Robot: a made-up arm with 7 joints. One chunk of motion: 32 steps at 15 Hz.
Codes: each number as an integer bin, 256 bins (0 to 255) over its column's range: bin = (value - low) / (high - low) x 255, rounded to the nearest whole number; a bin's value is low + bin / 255 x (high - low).
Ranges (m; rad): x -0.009..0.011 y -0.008..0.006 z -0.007..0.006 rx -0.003..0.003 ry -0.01..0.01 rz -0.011..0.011
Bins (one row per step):
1: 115 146 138 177 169 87
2: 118 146 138 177 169 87
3: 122 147 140 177 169 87
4: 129 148 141 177 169 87
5: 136 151 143 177 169 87
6: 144 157 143 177 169 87
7: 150 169 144 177 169 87
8: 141 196 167 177 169 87
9: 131 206 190 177 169 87
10: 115 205 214 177 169 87
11: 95 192 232 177 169 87
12: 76 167 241 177 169 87
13: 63 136 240 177 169 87
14: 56 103 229 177 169 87
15: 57 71 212 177 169 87
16: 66 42 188 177 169 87
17: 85 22 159 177 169 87
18: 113 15 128 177 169 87
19: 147 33 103 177 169 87
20: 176 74 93 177 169 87
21: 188 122 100 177 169 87
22: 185 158 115 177 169 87
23: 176 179 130 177 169 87
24: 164 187 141 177 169 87
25: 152 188 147 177 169 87
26: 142 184 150 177 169 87
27: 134 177 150 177 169 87
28: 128 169 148 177 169 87
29: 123 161 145 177 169 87
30: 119 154 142 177 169 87
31: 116 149 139 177 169 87
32: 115 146 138 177 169 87
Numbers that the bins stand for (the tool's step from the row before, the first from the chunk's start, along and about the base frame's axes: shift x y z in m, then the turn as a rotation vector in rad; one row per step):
1: 0.00002 0.00002 0.00004 0.00116 0.00325 -0.00349
2: 0.00025 0.00002 0.00004 0.00116 0.00325 -0.00349
3: 0.00057 0.00007 0.00014 0.00116 0.00325 -0.00349
4: 0.00112 0.00013 0.00019 0.00116 0.00325 -0.00349
5: 0.00167 0.00029 0.00029 0.00116 0.00325 -0.00349
6: 0.00229 0.00062 0.00029 0.00116 0.00325 -0.00349
7: 0.00276 0.00128 0.00034 0.00116 0.00325 -0.00349
8: 0.00206 0.00276 0.00151 0.00116 0.00325 -0.00349
9: 0.00127 0.00331 0.00269 0.00116 0.00325 -0.00349
10: 0.00002 0.00325 0.00391 0.00116 0.00325 -0.00349
11: -0.00155 0.00254 0.00483 0.00116 0.00325 -0.00349
12: -0.00304 0.00117 0.00529 0.00116 0.00325 -0.00349
13: -0.00406 -0.00053 0.00524 0.00116 0.00325 -0.00349
14: -0.00461 -0.00235 0.00467 0.00116 0.00325 -0.00349
15: -0.00453 -0.00410 0.00381 0.00116 0.00325 -0.00349
16: -0.00382 -0.00569 0.00258 0.00116 0.00325 -0.00349
17: -0.00233 -0.00679 0.00111 0.00116 0.00325 -0.00349
18: -0.00014 -0.00718 -0.00047 0.00116 0.00325 -0.00349
19: 0.00253 -0.00619 -0.00175 0.00116 0.00325 -0.00349
20: 0.00480 -0.00394 -0.00226 0.00116 0.00325 -0.00349
21: 0.00575 -0.00130 -0.00190 0.00116 0.00325 -0.00349
22: 0.00551 0.00067 -0.00114 0.00116 0.00325 -0.00349
23: 0.00480 0.00183 -0.00037 0.00116 0.00325 -0.00349
24: 0.00386 0.00227 0.00019 0.00116 0.00325 -0.00349
25: 0.00292 0.00232 0.00049 0.00116 0.00325 -0.00349
26: 0.00214 0.00210 0.00065 0.00116 0.00325 -0.00349
27: 0.00151 0.00172 0.00065 0.00116 0.00325 -0.00349
28: 0.00104 0.00128 0.00055 0.00116 0.00325 -0.00349
29: 0.00065 0.00084 0.00039 0.00116 0.00325 -0.00349
30: 0.00033 0.00045 0.00024 0.00116 0.00325 -0.00349
31: 0.00010 0.00018 0.00009 0.00116 0.00325 -0.00349
32: 0.00002 0.00002 0.00004 0.00116 0.00325 -0.00349

